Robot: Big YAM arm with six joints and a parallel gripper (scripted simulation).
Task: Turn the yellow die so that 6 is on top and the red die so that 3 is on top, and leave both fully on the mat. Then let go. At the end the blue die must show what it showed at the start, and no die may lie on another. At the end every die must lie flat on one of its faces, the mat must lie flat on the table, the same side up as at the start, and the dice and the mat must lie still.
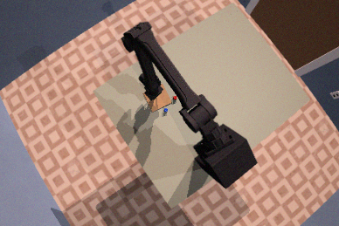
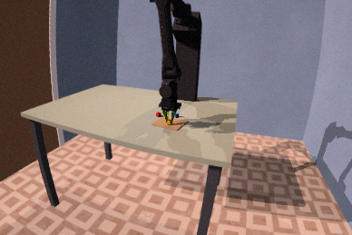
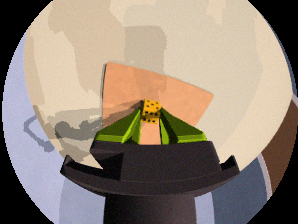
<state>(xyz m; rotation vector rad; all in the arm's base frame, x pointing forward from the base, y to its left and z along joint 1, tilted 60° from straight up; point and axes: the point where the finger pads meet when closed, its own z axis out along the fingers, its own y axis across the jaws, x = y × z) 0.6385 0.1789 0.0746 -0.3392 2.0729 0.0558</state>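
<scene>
My gripper is now right at the yellow die. Round my hand: red die: 50 mm behind, 120 mm to the right, 10 mm below; blue die: 120 mm behind, 50 mm to the right, 10 mm below; orange mat: 20 mm behind, 10 mm to the right, 20 mm below.
</scene>
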